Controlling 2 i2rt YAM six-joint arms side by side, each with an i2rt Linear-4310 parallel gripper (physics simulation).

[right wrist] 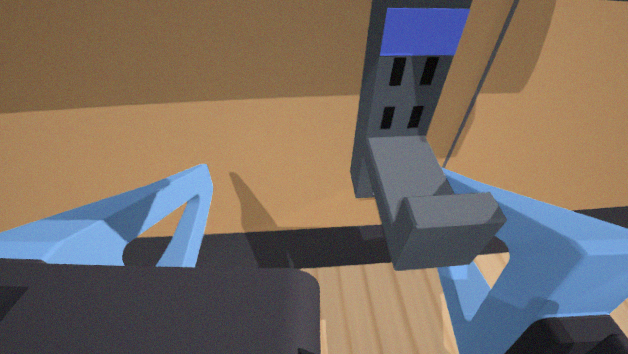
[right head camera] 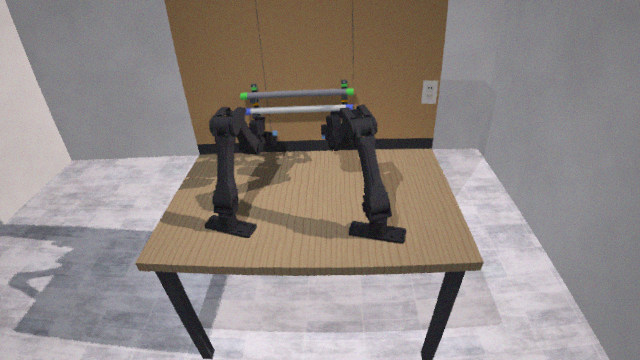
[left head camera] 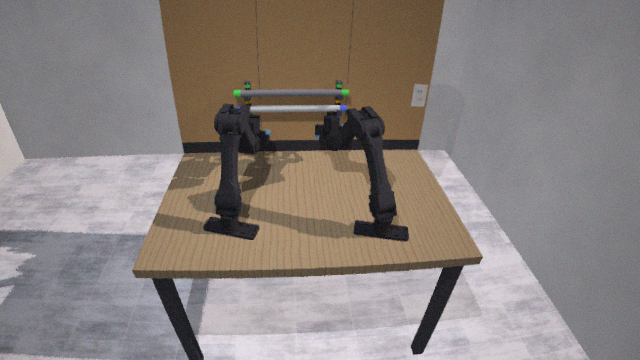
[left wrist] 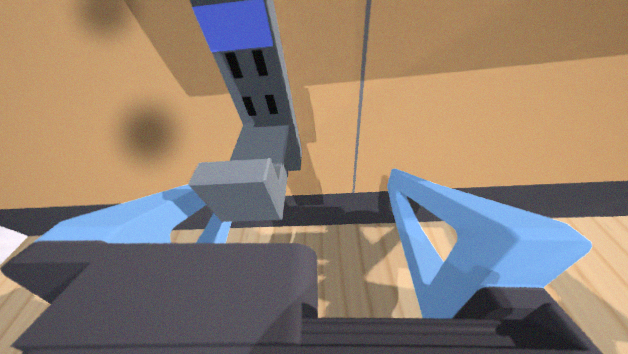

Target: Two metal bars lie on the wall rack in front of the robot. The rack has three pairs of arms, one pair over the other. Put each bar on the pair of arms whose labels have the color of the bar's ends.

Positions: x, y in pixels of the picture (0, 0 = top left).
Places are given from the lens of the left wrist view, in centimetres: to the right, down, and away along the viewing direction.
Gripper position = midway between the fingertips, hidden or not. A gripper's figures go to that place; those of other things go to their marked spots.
left gripper [left wrist: 313, 177]: 0, 0, 13
brown wall panel [left wrist: 462, 101]: 8, -4, 12
dark strip [left wrist: 588, 199]: 25, 2, 19
The marked spots on the dark strip and the brown wall panel are 19 cm apart.
